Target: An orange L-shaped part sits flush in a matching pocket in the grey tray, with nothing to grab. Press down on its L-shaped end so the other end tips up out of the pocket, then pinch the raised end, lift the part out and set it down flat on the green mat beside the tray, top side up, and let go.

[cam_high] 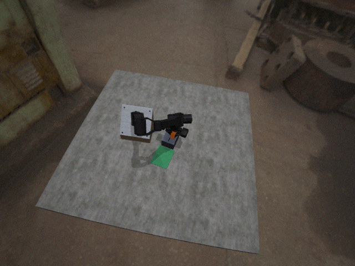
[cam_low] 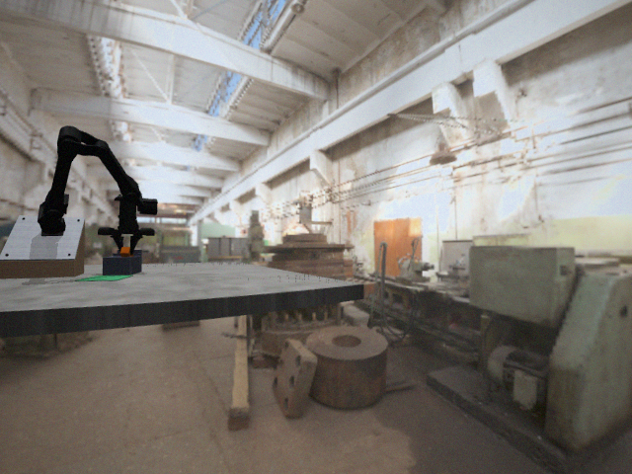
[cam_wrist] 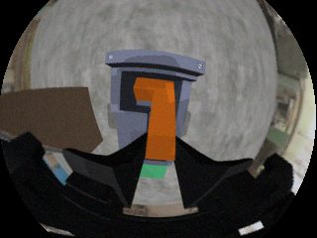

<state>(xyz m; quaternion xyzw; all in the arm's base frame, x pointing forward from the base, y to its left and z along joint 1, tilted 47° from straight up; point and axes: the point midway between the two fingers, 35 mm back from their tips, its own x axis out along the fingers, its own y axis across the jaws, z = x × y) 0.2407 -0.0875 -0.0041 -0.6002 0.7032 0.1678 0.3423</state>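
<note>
My gripper tip is 80 mm above the tray, 20 mm to the right of it and 10 mm past it. Round my gripper tip: orange L-shaped part 40 mm to the left, 30 mm below; green mat 130 mm to the right, 90 mm below, 50 mm behind.
</note>
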